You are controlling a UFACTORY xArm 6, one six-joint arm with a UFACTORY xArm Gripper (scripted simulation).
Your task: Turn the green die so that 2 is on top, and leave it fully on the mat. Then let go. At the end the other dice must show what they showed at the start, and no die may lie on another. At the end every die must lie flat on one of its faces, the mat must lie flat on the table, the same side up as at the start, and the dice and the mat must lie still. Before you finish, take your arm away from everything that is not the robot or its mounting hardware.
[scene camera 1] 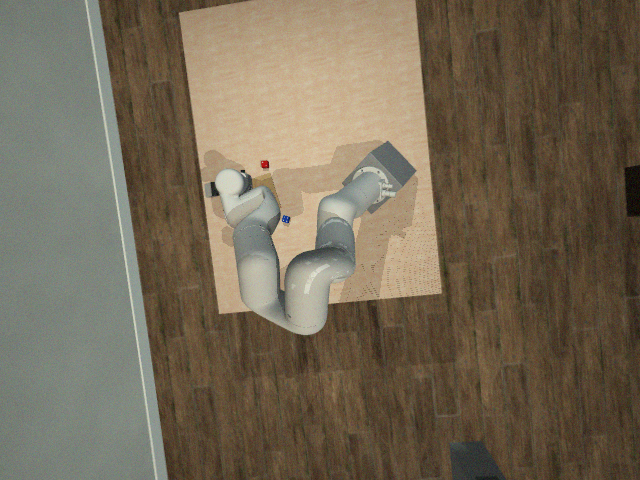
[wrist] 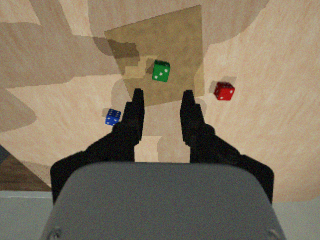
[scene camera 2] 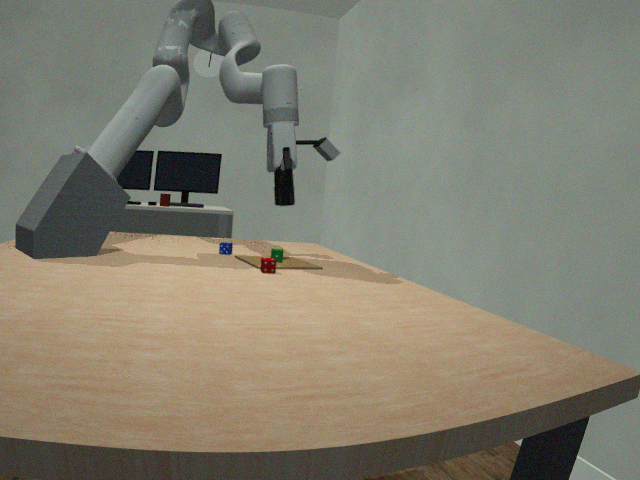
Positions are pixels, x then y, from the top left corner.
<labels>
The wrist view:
my gripper: 162, 101
mat: 177, 39
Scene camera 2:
my gripper: 284, 205
</labels>
